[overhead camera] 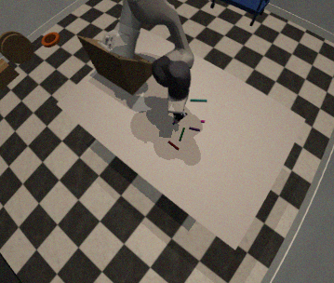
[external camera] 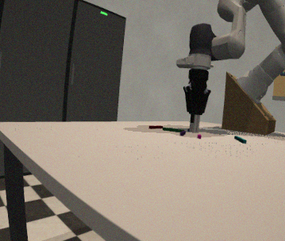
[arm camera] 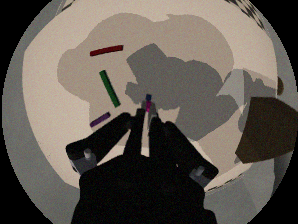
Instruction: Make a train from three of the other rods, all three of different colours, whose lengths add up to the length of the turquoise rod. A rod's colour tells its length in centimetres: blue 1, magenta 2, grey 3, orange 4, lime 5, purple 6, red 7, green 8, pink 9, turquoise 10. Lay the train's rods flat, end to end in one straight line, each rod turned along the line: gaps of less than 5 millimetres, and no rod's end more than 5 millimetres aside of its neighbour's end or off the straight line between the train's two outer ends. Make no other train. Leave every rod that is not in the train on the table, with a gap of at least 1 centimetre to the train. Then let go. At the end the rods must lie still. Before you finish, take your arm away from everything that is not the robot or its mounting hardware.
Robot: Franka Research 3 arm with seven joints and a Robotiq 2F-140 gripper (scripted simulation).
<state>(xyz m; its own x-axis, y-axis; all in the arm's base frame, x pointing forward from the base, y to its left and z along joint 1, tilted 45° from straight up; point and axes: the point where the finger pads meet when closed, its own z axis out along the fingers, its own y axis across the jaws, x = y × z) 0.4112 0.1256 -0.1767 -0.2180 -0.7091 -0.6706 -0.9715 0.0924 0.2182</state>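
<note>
The blue rod lies 2 cm to the right of my hand and 3 cm below it. From my hand the other things lie so: purple rod (11 cm ahead, 3 cm to the left, 3 cm below); then red rod (8 cm ahead, 12 cm to the right, 3 cm below); then green rod (8 cm ahead, 4 cm to the right, 3 cm below).
</note>
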